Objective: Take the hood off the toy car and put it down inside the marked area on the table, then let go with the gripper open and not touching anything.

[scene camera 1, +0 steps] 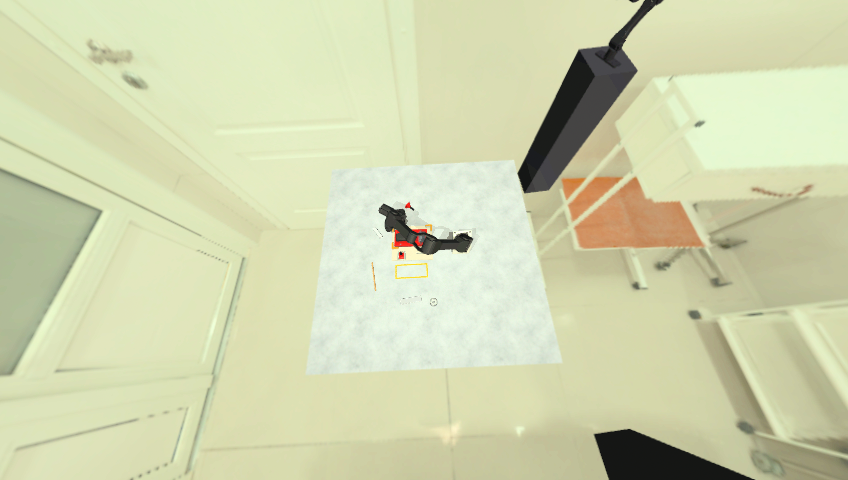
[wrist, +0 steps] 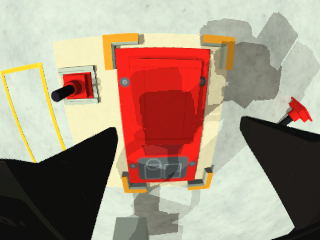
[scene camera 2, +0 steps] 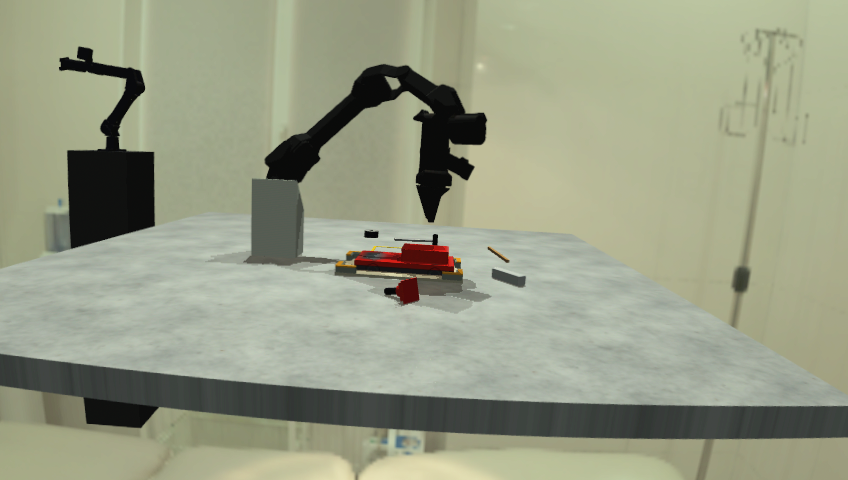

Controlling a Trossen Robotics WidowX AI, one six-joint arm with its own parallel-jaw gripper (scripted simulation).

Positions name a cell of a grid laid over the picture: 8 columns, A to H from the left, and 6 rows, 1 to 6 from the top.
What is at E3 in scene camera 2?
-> My gripper.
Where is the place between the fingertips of my gripper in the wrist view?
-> E4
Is my gripper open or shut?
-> Open.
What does my gripper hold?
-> Nothing.
